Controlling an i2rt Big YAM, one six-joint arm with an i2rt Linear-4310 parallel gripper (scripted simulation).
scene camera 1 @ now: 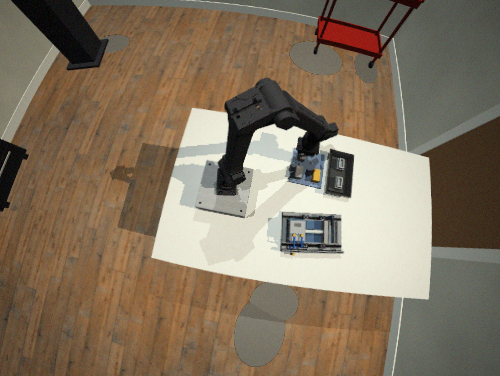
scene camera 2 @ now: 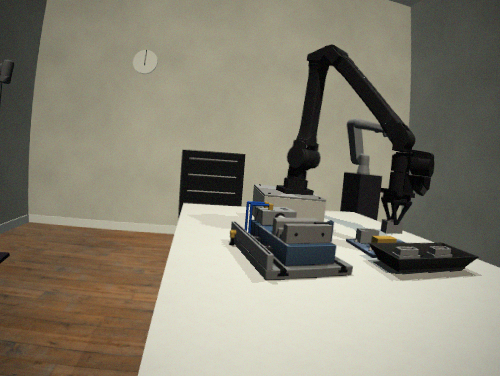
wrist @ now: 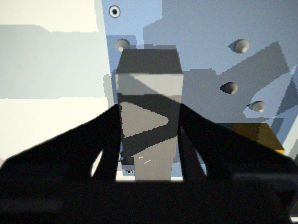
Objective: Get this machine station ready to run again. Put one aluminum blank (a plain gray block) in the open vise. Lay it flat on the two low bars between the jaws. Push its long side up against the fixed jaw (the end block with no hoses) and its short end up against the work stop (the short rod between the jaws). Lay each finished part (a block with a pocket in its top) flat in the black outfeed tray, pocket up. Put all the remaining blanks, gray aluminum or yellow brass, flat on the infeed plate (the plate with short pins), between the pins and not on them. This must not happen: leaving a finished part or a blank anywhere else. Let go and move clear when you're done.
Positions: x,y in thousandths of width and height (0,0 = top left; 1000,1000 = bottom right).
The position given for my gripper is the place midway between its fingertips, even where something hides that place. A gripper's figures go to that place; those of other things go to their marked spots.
Labels:
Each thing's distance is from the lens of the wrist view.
my gripper (wrist: 502,502): 0.13 m
yellow brass blank (wrist: 874,592): 0.22 m

